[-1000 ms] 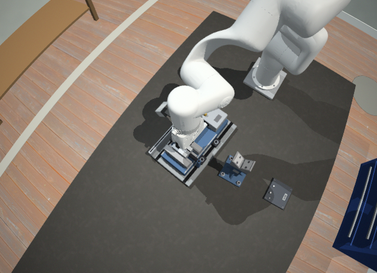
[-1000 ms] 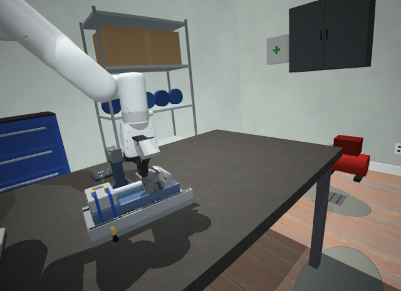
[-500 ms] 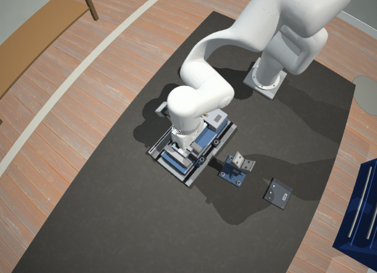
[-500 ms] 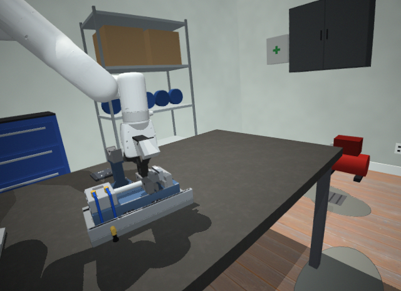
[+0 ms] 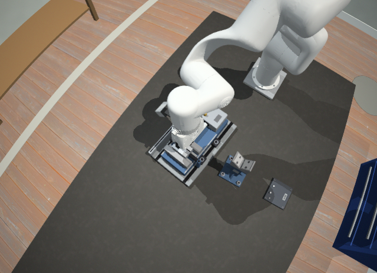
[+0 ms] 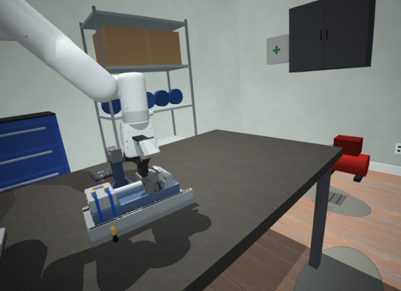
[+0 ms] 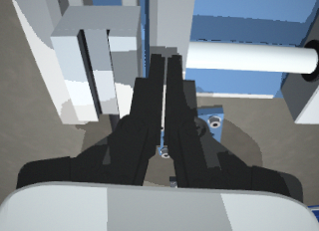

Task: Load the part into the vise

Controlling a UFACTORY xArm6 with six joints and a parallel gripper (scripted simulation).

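Now: hand 3 cm short of the part, 1 cm to the left of it and 2 cm above it. Also, from my hand: white cylinder rod 5 cm behind, 1 cm to the left, 4 cm below; moving jaw 4 cm below; work stop 4 cm ahead, 4 cm to the left, 3 cm below.
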